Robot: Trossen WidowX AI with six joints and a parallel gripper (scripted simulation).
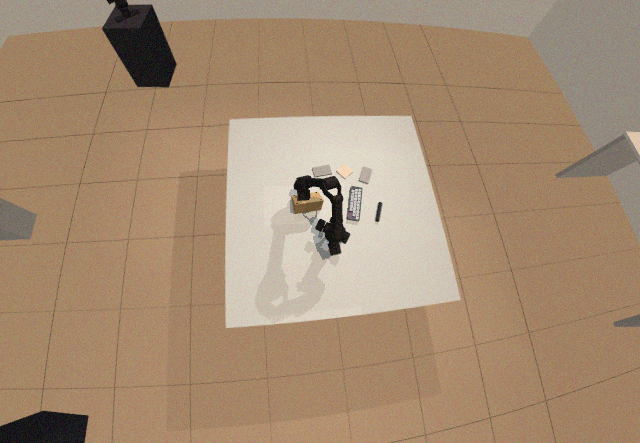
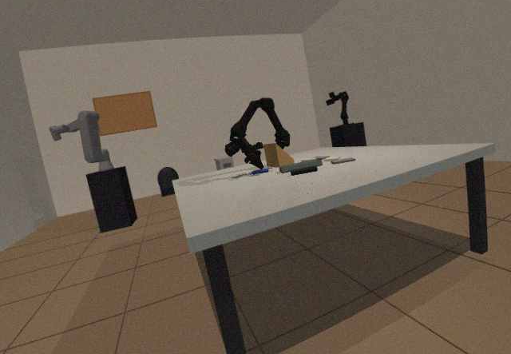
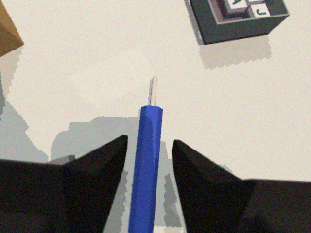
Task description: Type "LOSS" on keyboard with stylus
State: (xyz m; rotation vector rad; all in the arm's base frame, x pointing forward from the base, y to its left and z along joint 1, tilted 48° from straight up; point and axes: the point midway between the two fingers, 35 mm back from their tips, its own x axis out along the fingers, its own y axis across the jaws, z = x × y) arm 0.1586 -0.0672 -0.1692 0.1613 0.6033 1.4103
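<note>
The blue stylus is 20 mm below my gripper tip, 10 mm to the left of it and 10 mm ahead of it. Also, from my gripper tip: pale rod 300 mm to the left, 40 mm behind, 10 mm below; then grey block 70 mm behind, 20 mm below, 10 mm to the right; then grey stylus tip 40 mm to the left, 20 mm below, 20 mm ahead.
</note>
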